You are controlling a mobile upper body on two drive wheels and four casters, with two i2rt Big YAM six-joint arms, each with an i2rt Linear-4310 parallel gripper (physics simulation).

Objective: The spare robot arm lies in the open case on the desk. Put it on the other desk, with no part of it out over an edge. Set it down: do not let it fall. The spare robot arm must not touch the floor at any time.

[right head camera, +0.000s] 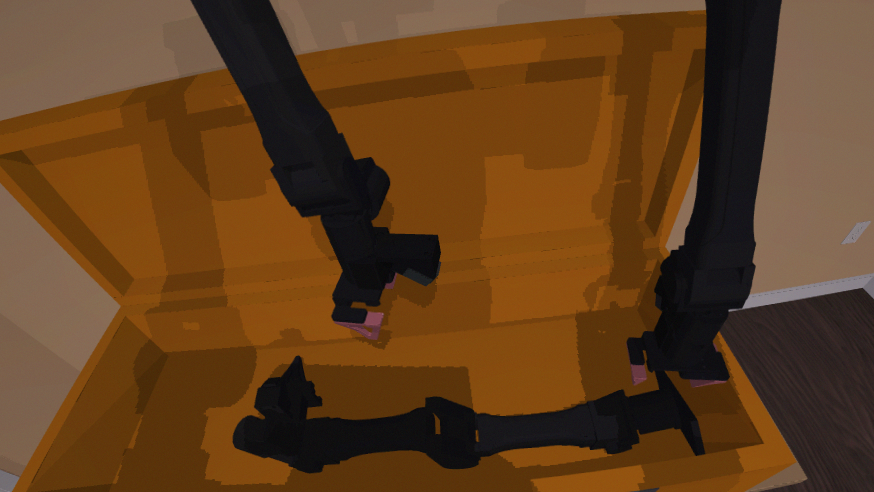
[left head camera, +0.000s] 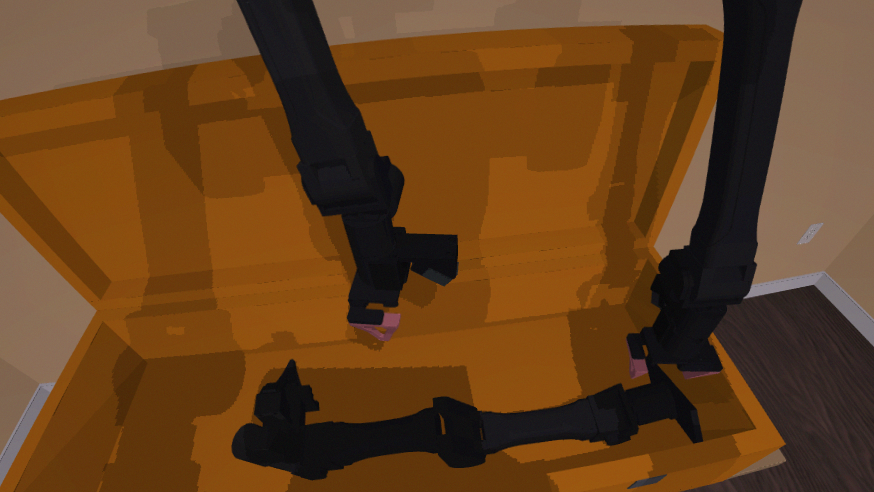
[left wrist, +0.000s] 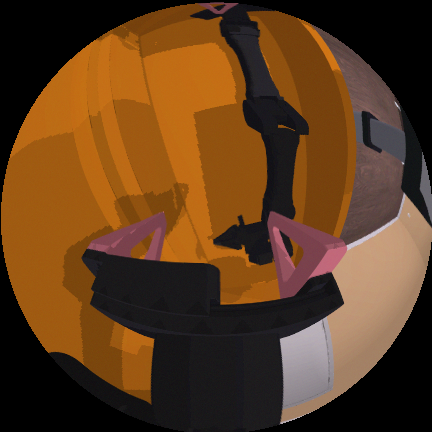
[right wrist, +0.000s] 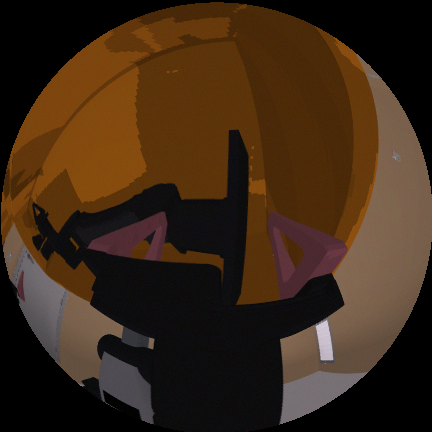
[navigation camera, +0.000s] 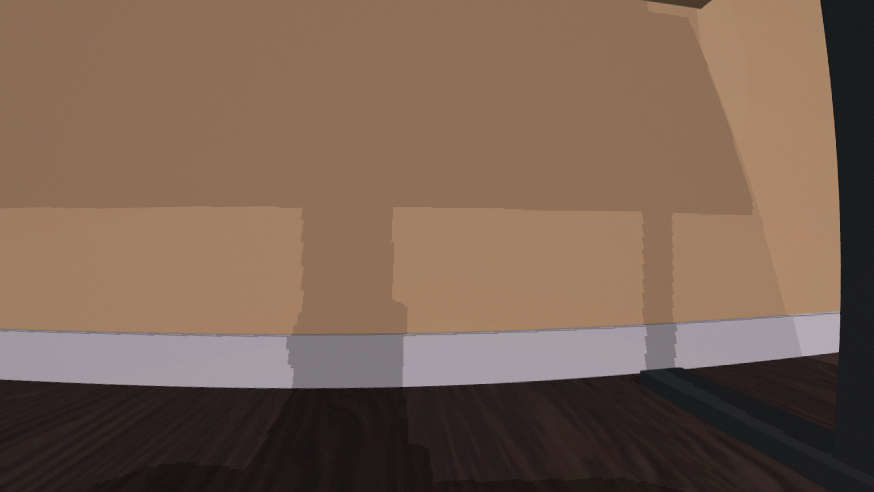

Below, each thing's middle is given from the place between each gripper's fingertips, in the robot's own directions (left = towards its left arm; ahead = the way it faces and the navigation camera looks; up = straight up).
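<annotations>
I can see my right gripper, and it's 3 cm above the gripper end (left head camera: 283, 404), 68 cm to the right of it and 1 cm short of it.
As for my left hand, the gripper end is 180 mm below it, 40 mm behind it and 220 mm to the left of it.
</annotations>
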